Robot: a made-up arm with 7 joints.
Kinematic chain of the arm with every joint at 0, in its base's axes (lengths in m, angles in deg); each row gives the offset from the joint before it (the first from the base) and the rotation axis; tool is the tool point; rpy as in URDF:
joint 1: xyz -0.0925 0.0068 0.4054 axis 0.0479 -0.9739 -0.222
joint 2: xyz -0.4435 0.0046 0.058 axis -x
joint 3: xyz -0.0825 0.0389 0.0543 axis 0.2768 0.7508 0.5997
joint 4: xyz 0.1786 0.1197 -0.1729 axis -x
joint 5: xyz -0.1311 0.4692 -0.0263 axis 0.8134 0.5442 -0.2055
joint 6: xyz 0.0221 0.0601 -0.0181 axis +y
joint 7: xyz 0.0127 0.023 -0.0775 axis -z
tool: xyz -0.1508 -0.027 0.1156 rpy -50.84 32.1 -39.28
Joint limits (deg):
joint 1: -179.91..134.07
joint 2: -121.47..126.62
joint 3: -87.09..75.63
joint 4: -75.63..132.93
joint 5: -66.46..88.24
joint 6: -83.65..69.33
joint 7: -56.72..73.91
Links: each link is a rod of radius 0.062 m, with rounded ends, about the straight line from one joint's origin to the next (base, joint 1, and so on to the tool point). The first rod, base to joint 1, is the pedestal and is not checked.
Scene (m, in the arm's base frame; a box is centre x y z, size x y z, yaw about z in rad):
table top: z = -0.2
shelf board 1: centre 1 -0.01 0.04 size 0.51 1.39 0.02 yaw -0.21
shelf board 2: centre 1 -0.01 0.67 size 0.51 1.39 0.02 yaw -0.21
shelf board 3: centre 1 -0.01 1.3 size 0.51 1.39 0.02 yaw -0.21
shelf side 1: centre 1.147 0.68 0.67 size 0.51 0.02 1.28 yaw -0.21
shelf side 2: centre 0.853 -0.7 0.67 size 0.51 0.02 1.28 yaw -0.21
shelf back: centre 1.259 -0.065 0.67 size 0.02 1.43 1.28 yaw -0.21
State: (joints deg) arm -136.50 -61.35 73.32 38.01 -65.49 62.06 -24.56
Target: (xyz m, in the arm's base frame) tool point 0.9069 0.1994 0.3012
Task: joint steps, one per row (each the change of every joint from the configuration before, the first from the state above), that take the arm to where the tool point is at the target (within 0.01 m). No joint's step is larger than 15 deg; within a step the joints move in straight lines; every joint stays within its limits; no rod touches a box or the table.
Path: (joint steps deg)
1: -3.40 12.45 -4.96 -4.64 10.68 1.21 2.06
2: -3.41 12.45 -4.95 -4.64 10.68 1.21 2.07
3: -3.40 12.45 -4.96 -4.64 10.68 1.22 2.06
4: -3.41 12.45 -4.95 -4.64 10.69 1.21 2.06
5: -3.40 12.45 -4.96 -4.63 10.68 1.21 2.07
6: -3.41 12.45 -4.95 -4.64 10.68 1.21 2.06
7: 2.48 -10.79 4.66 -12.03 -9.46 -0.21 -8.25
8: 2.47 -10.79 4.65 -12.03 -9.47 -0.22 -8.25
9: 2.48 -10.79 4.66 -12.02 -9.46 -0.21 -8.26
10: 2.48 -10.78 4.66 -12.03 -9.46 -0.22 -8.25
11: 2.47 -10.79 4.65 -12.03 -9.47 -0.21 -8.25
12: -1.31 -7.06 0.43 12.82 -2.03 -1.48 3.75
13: -1.30 -7.06 0.43 12.81 -2.03 -1.47 3.76
14: -1.31 -7.06 0.43 12.82 -2.03 -1.47 3.75

